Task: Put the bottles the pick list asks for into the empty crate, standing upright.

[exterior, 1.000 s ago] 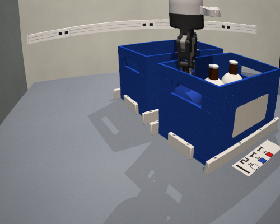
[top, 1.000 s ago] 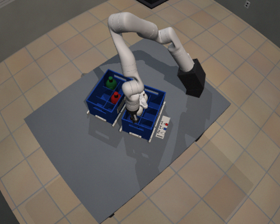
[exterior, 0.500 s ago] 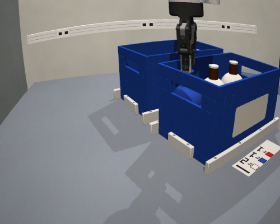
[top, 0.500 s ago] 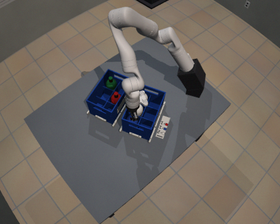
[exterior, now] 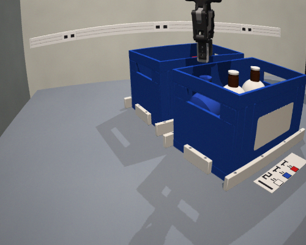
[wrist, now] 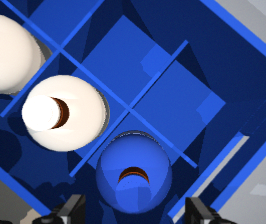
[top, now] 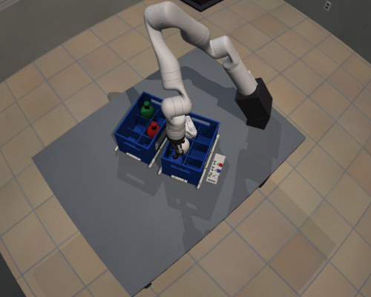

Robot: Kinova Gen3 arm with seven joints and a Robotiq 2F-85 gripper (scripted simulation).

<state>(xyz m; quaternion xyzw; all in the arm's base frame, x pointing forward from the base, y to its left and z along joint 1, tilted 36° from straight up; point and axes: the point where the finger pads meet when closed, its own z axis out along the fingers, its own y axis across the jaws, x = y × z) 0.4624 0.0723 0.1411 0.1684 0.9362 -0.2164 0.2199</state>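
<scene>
Right now the red-label bottle is 18 cm to the right of my hand, 13 cm below it and 3 cm behind it. From my hand the other things lie so: white bottle 16 cm behind, 13 cm below, 7 cm to the right; pick list 22 cm below, 15 cm behind, 14 cm to the left; blue-label bottle 13 cm below.
</scene>
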